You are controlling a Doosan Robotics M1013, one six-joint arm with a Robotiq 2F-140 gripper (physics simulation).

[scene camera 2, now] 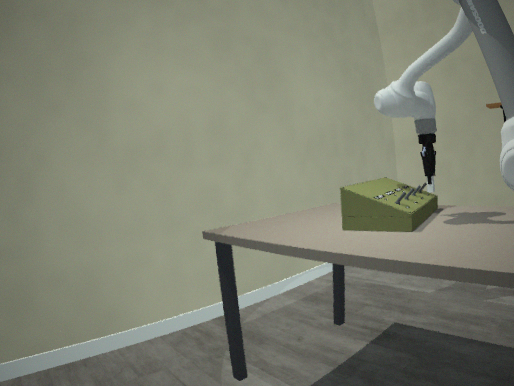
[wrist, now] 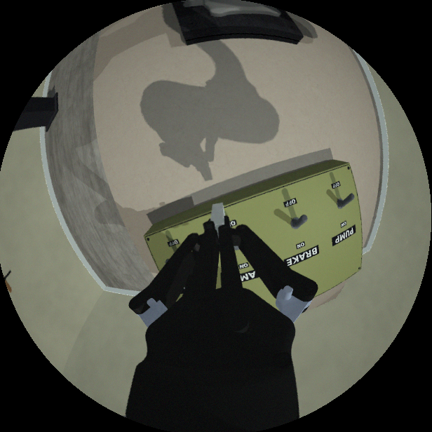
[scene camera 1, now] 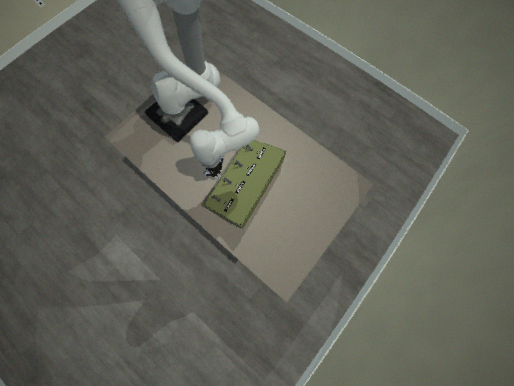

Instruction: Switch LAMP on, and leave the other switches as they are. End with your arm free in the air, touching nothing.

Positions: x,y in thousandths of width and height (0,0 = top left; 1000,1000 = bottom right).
Labels:
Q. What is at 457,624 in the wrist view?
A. My gripper.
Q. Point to a switch box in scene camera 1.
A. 464,517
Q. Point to a switch box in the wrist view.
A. At 758,575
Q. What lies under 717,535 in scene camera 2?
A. A switch box.

